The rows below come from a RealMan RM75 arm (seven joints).
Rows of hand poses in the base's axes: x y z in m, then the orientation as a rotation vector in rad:
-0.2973, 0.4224, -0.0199, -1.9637, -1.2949, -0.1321
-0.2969, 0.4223, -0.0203, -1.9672, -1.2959, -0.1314
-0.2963, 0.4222, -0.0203, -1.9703, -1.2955, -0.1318
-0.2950, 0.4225, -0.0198, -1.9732, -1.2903, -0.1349
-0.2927, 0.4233, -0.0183, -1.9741, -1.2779, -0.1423
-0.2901, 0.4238, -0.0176, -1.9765, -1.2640, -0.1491
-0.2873, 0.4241, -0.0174, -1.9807, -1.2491, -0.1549
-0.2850, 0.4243, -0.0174, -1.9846, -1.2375, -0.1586
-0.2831, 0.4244, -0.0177, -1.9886, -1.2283, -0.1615
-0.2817, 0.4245, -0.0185, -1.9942, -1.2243, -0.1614
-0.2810, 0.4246, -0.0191, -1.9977, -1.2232, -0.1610
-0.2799, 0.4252, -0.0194, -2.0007, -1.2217, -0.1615
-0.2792, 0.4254, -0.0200, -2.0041, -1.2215, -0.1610
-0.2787, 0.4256, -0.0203, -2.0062, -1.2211, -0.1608
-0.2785, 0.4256, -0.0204, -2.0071, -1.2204, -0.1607
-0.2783, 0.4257, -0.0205, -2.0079, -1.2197, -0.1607
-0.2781, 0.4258, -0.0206, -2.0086, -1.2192, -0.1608
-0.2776, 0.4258, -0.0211, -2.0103, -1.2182, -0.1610
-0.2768, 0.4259, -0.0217, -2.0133, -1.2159, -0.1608
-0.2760, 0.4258, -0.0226, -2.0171, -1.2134, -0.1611
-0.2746, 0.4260, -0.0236, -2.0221, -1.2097, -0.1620
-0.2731, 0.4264, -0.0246, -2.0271, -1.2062, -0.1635
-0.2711, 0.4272, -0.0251, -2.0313, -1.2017, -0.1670
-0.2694, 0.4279, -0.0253, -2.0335, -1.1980, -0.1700
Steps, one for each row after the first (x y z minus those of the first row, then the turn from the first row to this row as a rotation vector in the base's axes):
0.0004, -0.0001, -0.0004, -0.0034, -0.0011, -0.0007
0.0010, -0.0002, -0.0004, -0.0055, -0.0020, -0.0024
0.0023, 0.0001, 0.0001, -0.0048, -0.0021, -0.0076
0.0046, 0.0009, 0.0016, 0.0016, -0.0006, -0.0175
0.0072, 0.0014, 0.0023, 0.0071, 0.0015, -0.0287
0.0100, 0.0017, 0.0025, 0.0112, 0.0042, -0.0410
0.0123, 0.0019, 0.0025, 0.0135, 0.0066, -0.0506
0.0142, 0.0020, 0.0022, 0.0145, 0.0082, -0.0586
0.0156, 0.0021, 0.0014, 0.0114, 0.0087, -0.0633
0.0163, 0.0022, 0.0008, 0.0089, 0.0085, -0.0653
0.0174, 0.0028, 0.0005, 0.0072, 0.0081, -0.0676
0.0181, 0.0030, -0.0001, 0.0043, 0.0075, -0.0690
0.0186, 0.0032, -0.0004, 0.0027, 0.0073, -0.0701
0.0188, 0.0032, -0.0005, 0.0022, 0.0074, -0.0708
0.0190, 0.0033, -0.0006, 0.0018, 0.0075, -0.0716
0.0192, 0.0034, -0.0007, 0.0015, 0.0075, -0.0722
0.0197, 0.0034, -0.0012, 0.0005, 0.0074, -0.0736
0.0205, 0.0035, -0.0018, -0.0012, 0.0078, -0.0761
0.0213, 0.0034, -0.0027, -0.0032, 0.0078, -0.0793
0.0227, 0.0036, -0.0037, -0.0056, 0.0076, -0.0838
0.0242, 0.0040, -0.0047, -0.0079, 0.0069, -0.0884
0.0262, 0.0048, -0.0052, -0.0085, 0.0057, -0.0939
0.0279, 0.0055, -0.0054, -0.0080, 0.0050, -0.0979

